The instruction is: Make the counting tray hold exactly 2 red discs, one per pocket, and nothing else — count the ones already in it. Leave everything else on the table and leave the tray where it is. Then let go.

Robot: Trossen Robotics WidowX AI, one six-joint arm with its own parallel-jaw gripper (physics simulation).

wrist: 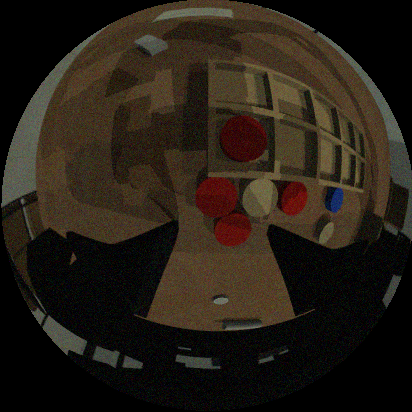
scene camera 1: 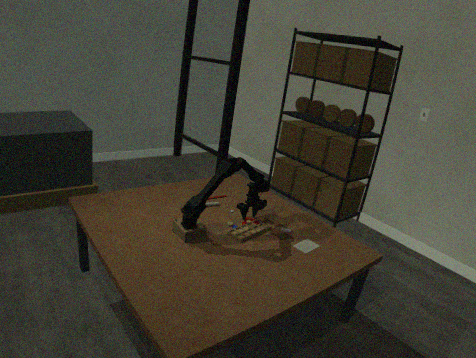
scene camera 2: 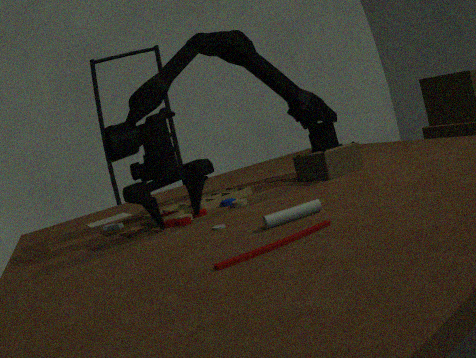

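The counting tray (scene camera 1: pixel 250 230) (wrist: pixel 274 113) has two rows of square pockets. One red disc (wrist: pixel 243 138) lies in its near-left pocket in the wrist view; the other visible pockets look empty. Outside its near edge lie a red disc (wrist: pixel 216 196), a second red disc (wrist: pixel 233 229) touching or almost touching it, a cream disc (wrist: pixel 260 197), and a third red disc (wrist: pixel 294 198). A blue disc (wrist: pixel 334 199) and another cream disc (wrist: pixel 326 232) lie farther right. My gripper (scene camera 1: pixel 250 218) (scene camera 2: pixel 179 220) (wrist: pixel 224 227) is open and empty, low near the outside discs.
A white cylinder (scene camera 2: pixel 292 213), a red rod (scene camera 2: pixel 272 245) and a small white disc (scene camera 2: pixel 219 227) (wrist: pixel 220 300) lie on the table. A pale block (scene camera 2: pixel 113 227) (wrist: pixel 151 45) and a flat pale square (scene camera 1: pixel 306 245) lie beyond the tray.
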